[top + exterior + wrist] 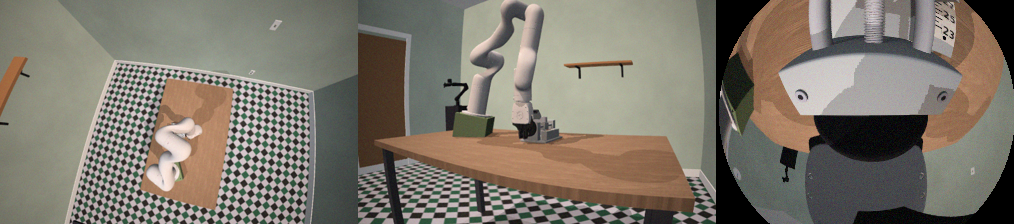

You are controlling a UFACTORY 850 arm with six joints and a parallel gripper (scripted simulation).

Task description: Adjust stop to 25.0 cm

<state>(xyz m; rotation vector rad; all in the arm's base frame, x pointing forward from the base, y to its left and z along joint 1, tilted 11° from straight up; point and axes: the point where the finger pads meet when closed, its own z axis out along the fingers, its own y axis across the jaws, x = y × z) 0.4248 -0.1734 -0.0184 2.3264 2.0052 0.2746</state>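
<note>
My hand is 20 mm to the right of the handwheel and 10 mm below it.
</note>
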